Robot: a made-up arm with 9 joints. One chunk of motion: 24 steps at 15 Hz.
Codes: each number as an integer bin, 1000 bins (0 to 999) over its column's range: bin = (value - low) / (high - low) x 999, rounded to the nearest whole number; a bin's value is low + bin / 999 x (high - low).
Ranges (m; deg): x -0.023..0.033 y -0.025..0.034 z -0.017..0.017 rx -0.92..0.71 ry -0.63..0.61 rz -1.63..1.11
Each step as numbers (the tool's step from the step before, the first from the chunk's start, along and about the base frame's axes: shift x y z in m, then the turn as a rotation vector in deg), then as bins.
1 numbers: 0.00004 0.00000 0.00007 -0.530 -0.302 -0.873
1 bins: 411 423 502 239 264 276
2 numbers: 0.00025 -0.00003 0.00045 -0.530 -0.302 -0.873
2 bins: 415 423 513 239 264 276
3 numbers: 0.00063 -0.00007 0.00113 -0.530 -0.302 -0.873
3 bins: 422 422 533 239 264 276
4 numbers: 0.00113 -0.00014 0.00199 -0.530 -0.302 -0.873
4 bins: 430 421 558 239 264 276
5 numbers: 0.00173 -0.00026 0.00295 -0.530 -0.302 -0.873
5 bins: 441 419 586 239 264 276
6 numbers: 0.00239 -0.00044 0.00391 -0.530 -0.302 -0.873
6 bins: 453 416 614 239 264 276
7 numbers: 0.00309 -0.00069 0.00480 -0.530 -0.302 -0.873
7 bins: 465 412 641 239 264 276
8 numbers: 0.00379 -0.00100 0.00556 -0.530 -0.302 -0.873
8 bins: 478 406 663 239 264 276
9 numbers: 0.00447 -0.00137 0.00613 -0.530 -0.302 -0.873
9 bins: 490 400 680 239 264 276
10 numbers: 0.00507 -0.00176 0.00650 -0.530 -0.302 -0.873
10 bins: 501 394 690 239 264 276
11 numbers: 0.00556 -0.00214 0.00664 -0.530 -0.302 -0.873
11 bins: 509 387 695 239 264 276
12 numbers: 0.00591 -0.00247 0.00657 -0.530 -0.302 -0.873
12 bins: 516 381 693 239 264 276
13 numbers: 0.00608 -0.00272 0.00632 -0.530 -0.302 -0.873
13 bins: 519 377 685 239 264 276
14 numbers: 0.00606 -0.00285 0.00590 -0.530 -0.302 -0.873
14 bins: 518 375 673 239 264 276
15 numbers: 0.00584 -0.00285 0.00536 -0.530 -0.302 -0.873
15 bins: 514 375 657 239 264 276
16 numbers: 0.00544 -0.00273 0.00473 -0.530 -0.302 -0.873
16 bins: 507 377 638 239 264 276
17 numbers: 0.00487 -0.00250 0.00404 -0.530 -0.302 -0.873
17 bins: 497 381 618 239 264 276
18 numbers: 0.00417 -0.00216 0.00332 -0.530 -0.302 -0.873
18 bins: 485 387 597 239 264 276
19 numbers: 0.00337 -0.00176 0.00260 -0.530 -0.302 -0.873
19 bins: 470 394 576 239 264 276
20 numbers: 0.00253 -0.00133 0.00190 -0.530 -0.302 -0.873
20 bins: 455 401 555 239 264 276
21 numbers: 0.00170 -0.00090 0.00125 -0.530 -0.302 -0.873
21 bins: 441 408 536 239 264 276
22 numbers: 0.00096 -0.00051 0.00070 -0.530 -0.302 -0.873
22 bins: 427 415 520 239 264 276
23 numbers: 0.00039 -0.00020 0.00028 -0.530 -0.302 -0.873
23 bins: 417 420 508 239 264 276
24 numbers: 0.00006 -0.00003 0.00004 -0.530 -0.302 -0.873
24 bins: 411 423 501 239 264 276
